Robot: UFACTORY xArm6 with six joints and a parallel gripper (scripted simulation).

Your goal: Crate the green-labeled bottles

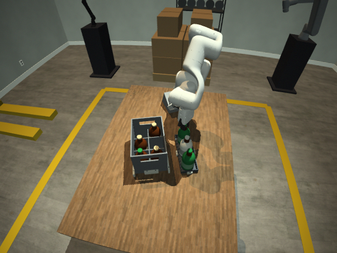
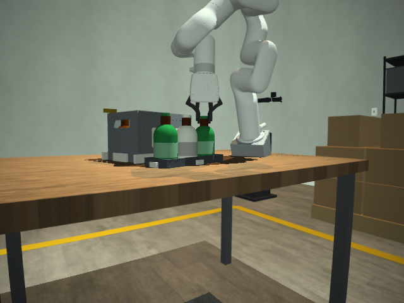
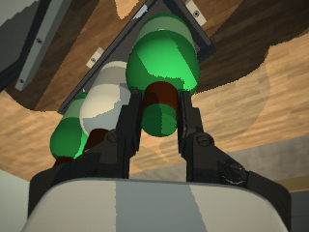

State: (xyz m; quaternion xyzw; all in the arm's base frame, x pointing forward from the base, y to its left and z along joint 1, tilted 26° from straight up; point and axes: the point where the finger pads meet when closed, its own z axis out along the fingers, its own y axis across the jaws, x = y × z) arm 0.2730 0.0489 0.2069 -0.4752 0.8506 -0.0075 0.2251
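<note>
My gripper is now 90 mm short of the white-labeled bottle, 20 mm to the right of it and 70 mm above it. Round my hand: tray (80 mm ahead, 20 mm to the left, 140 mm below); then grey crate (120 mm ahead, 190 mm to the right, 70 mm below).
</note>
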